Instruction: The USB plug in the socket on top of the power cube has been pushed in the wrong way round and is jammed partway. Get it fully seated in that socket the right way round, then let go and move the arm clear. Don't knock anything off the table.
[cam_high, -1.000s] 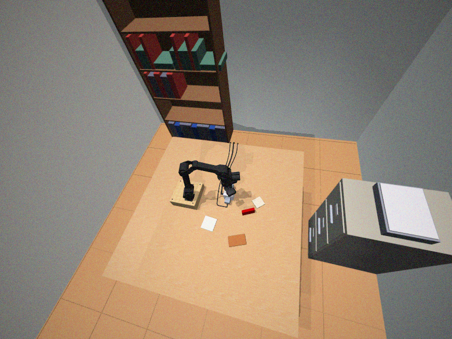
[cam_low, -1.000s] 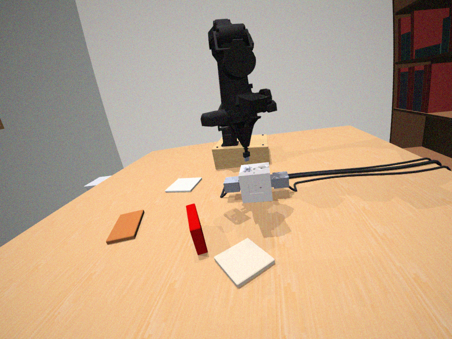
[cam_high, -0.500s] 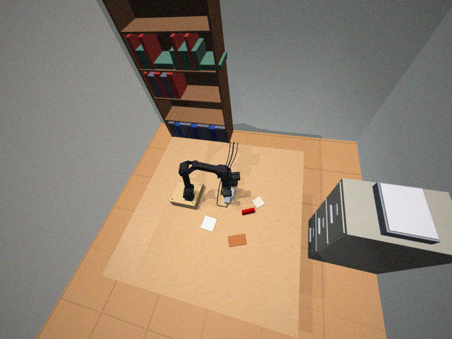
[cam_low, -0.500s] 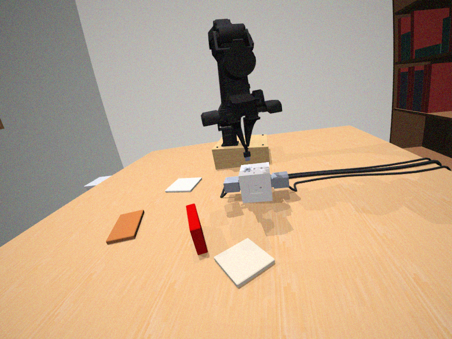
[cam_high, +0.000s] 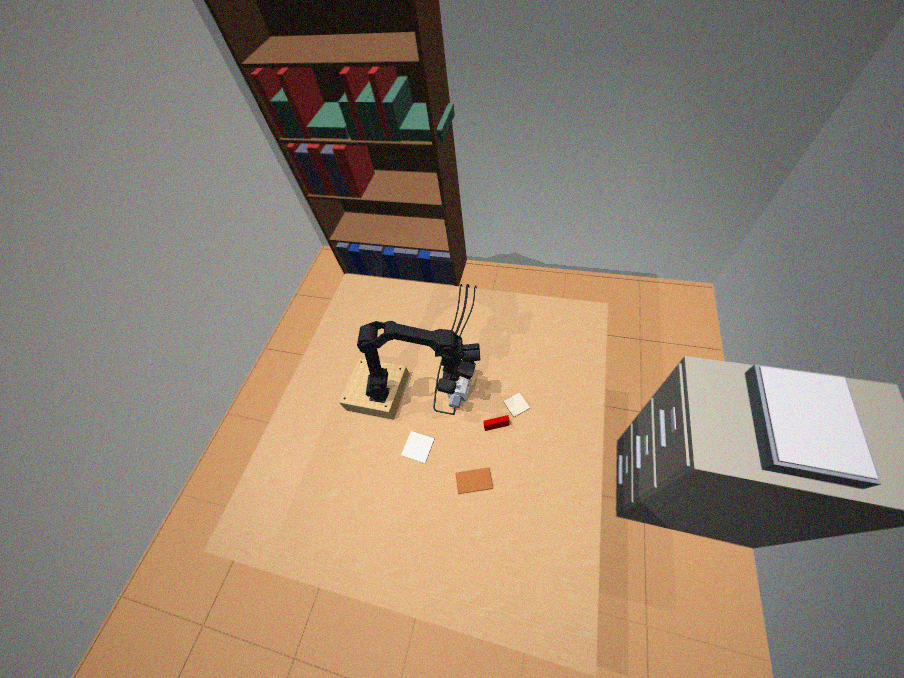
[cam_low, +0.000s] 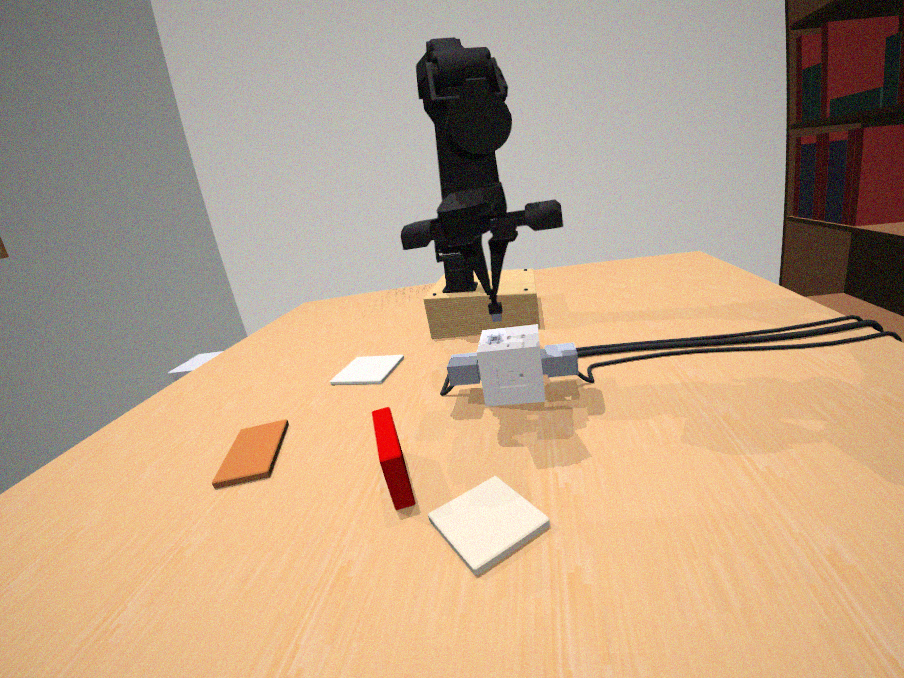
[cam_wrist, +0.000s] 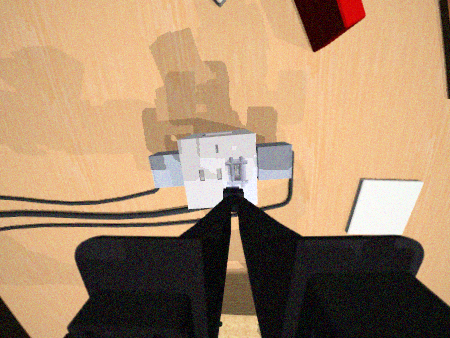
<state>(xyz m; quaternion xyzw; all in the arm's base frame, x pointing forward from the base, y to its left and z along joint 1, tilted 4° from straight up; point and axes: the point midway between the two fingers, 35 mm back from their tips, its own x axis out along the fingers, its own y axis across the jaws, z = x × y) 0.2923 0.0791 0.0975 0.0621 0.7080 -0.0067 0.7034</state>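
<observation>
The black USB plug lies 2 cm below my gripper tip. The rest, counted from my gripper tip: cream tile: 24 cm ahead, 13 cm below, 1 cm to the right; red block: 17 cm ahead, 11 cm to the right, 11 cm below; white tile: 24 cm to the right, 13 cm below, 11 cm behind.
</observation>
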